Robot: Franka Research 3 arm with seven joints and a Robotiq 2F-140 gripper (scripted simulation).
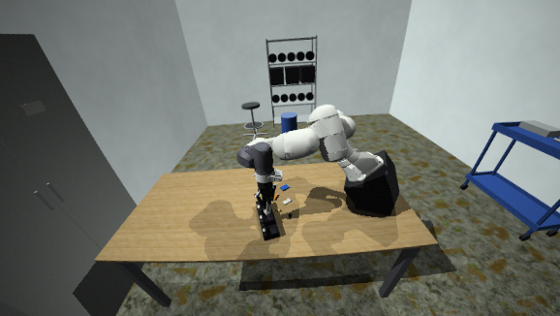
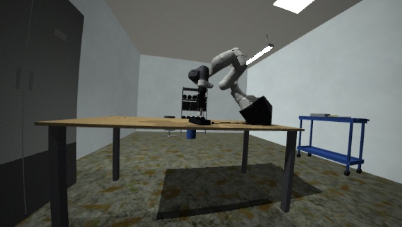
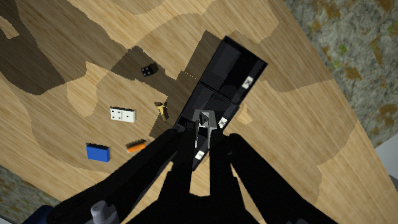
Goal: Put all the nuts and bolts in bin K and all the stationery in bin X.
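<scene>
My gripper is now 30 mm above the grey piece. The rest, counted from my hand: brass bolt 90 mm below, 70 mm to the right, 60 mm behind; then black die 120 mm behind, 90 mm below, 20 mm to the right; then black bin row 80 mm below, 10 mm ahead.
</scene>
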